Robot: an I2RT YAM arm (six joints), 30 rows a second.
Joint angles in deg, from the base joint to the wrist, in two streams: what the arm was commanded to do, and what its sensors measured. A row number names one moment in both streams.
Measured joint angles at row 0: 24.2, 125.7, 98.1, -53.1, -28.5, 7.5
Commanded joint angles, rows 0 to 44: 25.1, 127.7, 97.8, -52.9, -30.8, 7.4; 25.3, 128.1, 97.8, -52.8, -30.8, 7.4; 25.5, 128.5, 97.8, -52.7, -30.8, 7.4; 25.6, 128.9, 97.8, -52.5, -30.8, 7.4; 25.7, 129.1, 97.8, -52.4, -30.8, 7.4; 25.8, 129.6, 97.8, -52.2, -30.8, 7.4; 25.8, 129.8, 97.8, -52.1, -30.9, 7.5; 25.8, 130.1, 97.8, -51.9, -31.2, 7.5; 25.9, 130.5, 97.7, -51.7, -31.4, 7.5; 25.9, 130.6, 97.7, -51.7, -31.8, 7.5; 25.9, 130.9, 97.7, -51.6, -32.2, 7.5; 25.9, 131.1, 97.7, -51.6, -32.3, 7.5; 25.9, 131.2, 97.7, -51.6, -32.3, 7.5; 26.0, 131.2, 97.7, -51.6, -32.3, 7.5; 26.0, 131.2, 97.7, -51.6, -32.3, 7.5; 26.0, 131.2, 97.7, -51.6, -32.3, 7.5; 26.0, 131.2, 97.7, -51.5, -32.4, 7.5; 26.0, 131.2, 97.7, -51.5, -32.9, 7.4; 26.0, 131.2, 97.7, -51.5, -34.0, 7.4; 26.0, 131.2, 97.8, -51.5, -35.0, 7.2; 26.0, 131.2, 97.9, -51.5, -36.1, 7.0; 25.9, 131.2, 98.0, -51.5, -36.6, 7.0; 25.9, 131.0, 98.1, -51.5, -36.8, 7.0; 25.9, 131.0, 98.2, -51.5, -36.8, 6.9; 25.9, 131.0, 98.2, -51.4, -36.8, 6.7; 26.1, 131.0, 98.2, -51.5, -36.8, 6.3; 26.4, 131.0, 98.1, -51.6, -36.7, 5.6; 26.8, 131.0, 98.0, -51.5, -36.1, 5.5; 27.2, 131.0, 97.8, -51.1, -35.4, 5.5; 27.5, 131.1, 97.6, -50.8, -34.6, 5.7; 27.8, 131.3, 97.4, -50.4, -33.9, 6.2; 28.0, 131.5, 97.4, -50.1, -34.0, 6.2; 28.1, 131.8, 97.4, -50.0, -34.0, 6.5; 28.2, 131.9, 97.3, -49.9, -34.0, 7.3; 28.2, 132.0, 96.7, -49.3, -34.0, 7.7; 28.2, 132.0, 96.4, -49.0, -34.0, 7.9; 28.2, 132.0, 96.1, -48.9, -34.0, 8.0; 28.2, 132.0, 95.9, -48.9, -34.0, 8.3; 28.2, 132.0, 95.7, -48.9, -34.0, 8.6; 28.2, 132.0, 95.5, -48.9, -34.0, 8.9; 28.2, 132.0, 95.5, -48.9, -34.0, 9.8; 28.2, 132.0, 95.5, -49.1, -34.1, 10.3; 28.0, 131.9, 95.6, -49.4, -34.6, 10.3; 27.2, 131.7, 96.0, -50.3, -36.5, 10.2; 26.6, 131.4, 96.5, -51.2, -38.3, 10.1
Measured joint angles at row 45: 28.1, 130.8, 96.3, -49.6, -34.9, 9.4
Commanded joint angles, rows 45 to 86: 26.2, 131.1, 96.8, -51.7, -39.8, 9.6; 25.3, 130.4, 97.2, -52.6, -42.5, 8.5; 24.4, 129.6, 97.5, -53.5, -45.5, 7.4; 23.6, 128.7, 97.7, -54.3, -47.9, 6.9; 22.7, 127.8, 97.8, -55.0, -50.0, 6.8; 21.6, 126.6, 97.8, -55.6, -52.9, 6.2; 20.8, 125.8, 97.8, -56.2, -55.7, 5.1; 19.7, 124.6, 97.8, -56.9, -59.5, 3.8; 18.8, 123.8, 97.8, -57.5, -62.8, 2.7; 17.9, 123.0, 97.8, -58.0, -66.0, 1.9; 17.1, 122.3, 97.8, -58.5, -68.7, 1.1; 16.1, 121.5, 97.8, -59.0, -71.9, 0.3; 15.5, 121.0, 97.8, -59.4, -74.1, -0.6; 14.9, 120.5, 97.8, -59.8, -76.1, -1.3; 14.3, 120.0, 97.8, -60.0, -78.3, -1.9; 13.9, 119.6, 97.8, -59.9, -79.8, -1.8; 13.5, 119.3, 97.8, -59.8, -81.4, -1.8; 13.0, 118.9, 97.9, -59.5, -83.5, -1.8; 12.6, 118.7, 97.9, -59.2, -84.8, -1.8; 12.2, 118.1, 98.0, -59.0, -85.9, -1.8; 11.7, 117.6, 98.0, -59.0, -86.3, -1.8; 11.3, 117.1, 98.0, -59.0, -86.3, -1.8; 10.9, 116.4, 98.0, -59.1, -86.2, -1.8; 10.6, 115.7, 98.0, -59.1, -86.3, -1.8; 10.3, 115.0, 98.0, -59.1, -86.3, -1.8; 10.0, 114.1, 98.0, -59.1, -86.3, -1.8; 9.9, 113.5, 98.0, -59.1, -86.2, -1.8; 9.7, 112.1, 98.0, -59.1, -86.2, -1.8; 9.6, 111.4, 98.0, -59.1, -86.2, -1.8; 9.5, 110.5, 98.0, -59.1, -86.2, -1.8; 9.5, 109.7, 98.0, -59.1, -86.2, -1.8; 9.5, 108.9, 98.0, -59.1, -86.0, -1.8; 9.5, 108.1, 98.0, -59.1, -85.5, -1.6; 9.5, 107.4, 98.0, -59.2, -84.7, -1.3; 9.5, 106.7, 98.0, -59.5, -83.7, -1.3; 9.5, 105.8, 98.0, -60.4, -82.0, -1.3; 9.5, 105.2, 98.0, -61.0, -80.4, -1.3; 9.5, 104.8, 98.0, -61.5, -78.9, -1.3; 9.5, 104.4, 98.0, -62.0, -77.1, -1.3; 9.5, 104.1, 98.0, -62.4, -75.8, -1.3; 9.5, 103.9, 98.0, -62.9, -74.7, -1.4; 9.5, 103.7, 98.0, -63.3, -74.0, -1.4
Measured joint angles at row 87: 9.4, 105.8, 96.5, -62.5, -79.1, -1.0
